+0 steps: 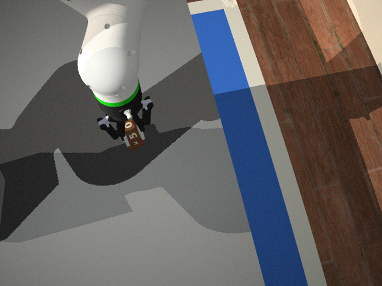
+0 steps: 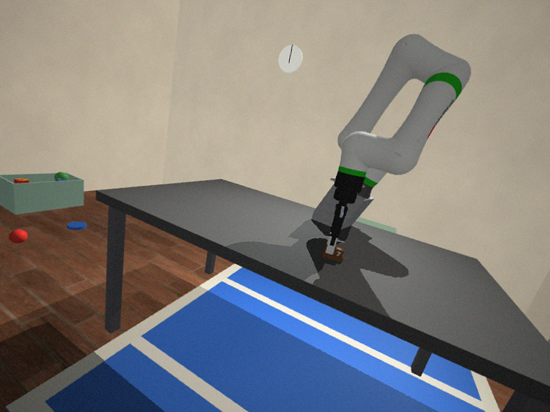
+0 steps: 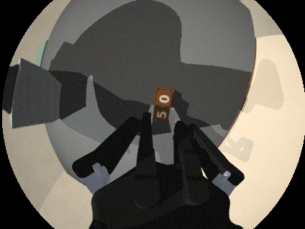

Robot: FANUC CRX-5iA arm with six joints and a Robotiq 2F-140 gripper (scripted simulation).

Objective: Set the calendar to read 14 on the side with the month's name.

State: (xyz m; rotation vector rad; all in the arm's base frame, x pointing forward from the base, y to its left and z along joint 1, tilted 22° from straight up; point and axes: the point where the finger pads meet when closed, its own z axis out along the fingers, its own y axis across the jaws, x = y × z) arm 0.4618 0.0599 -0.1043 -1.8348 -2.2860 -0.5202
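The brown date cube is 3 cm below my hand. Also, from my hand: brown tray: 2 cm to the left, 4 cm below.
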